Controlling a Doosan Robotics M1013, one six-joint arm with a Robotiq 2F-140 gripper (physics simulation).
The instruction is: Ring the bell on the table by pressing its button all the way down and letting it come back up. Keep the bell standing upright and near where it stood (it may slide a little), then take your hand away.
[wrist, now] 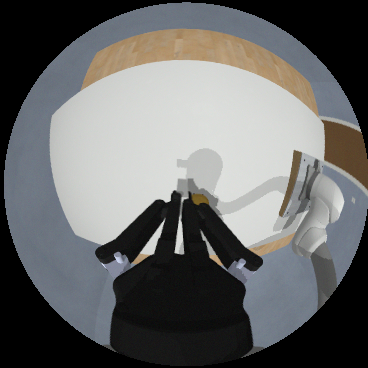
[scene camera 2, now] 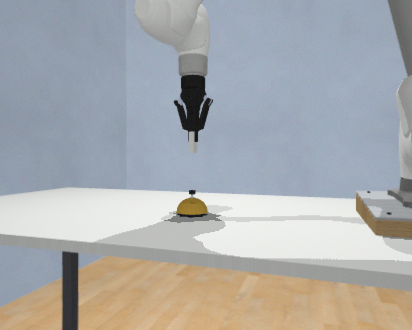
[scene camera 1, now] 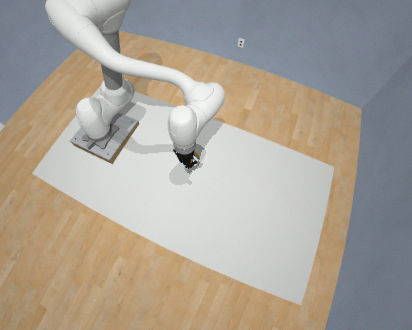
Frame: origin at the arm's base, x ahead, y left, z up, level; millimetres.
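Seen in the pictures: gripper, fingertip midpoint: (wrist: pixel 181 185) (scene camera 2: pixel 193 152) (scene camera 1: pixel 187 169); arm's base at its link origin: (wrist: pixel 309 182) (scene camera 1: pixel 100 133).
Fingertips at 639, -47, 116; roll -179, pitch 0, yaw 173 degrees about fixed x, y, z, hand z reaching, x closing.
Offsets run from my fingertips to a thing's top centre, as dx, dy, dz. Level surfaces: height alone.
The bell, a yellow dome @(-45, +137, -103) (scene camera 1: pixel 196 155) (scene camera 2: pixel 192 206) (wrist: pixel 200 199), stands upright on the table @(dz -169) (scene camera 1: pixel 250 210) (scene camera 2: pixel 100 210) (wrist: pixel 120 125). Its black button @(-45, +137, -103) (scene camera 2: pixel 192 192) stands raised above the dome on a thin stem in scene camera 2. My gripper (scene camera 1: pixel 190 164) (scene camera 2: pixel 193 148) (wrist: pixel 181 185) is shut and empty, pointing down. In scene camera 2 its pale fingertips hang in line above the button, with a gap taller than the bell. In the wrist view the bell shows right beside the fingers, partly hidden by them. In scene camera 1 the gripper hides most of the bell and the button cannot be made out.
The arm's base plate (scene camera 1: pixel 111 145) (scene camera 2: pixel 390 227) (wrist: pixel 291 185) lies on the table, to the left of the bell in scene camera 1 and to its right in the other views. The arm's shadow falls across the table around the bell. Blue walls stand beyond the table.
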